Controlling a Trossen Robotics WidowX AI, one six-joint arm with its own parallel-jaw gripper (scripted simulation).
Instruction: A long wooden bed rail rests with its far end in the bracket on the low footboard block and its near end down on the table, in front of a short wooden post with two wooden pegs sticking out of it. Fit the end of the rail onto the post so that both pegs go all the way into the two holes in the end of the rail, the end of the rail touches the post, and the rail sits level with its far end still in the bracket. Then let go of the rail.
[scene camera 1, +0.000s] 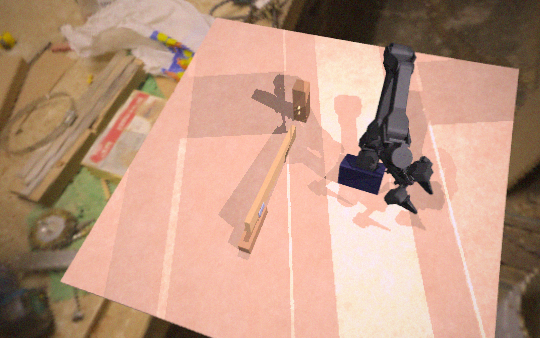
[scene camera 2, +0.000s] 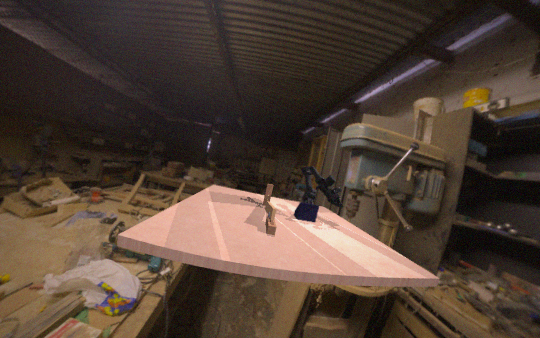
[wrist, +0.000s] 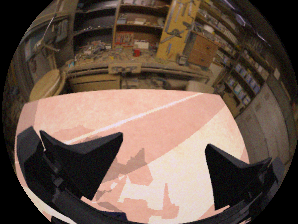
Scene:
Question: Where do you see the gripper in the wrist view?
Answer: At 166, 144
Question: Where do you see the gripper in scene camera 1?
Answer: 424, 204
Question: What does the gripper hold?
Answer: Nothing.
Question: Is the gripper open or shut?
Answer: Open.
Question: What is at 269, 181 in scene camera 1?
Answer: A long wooden rail.

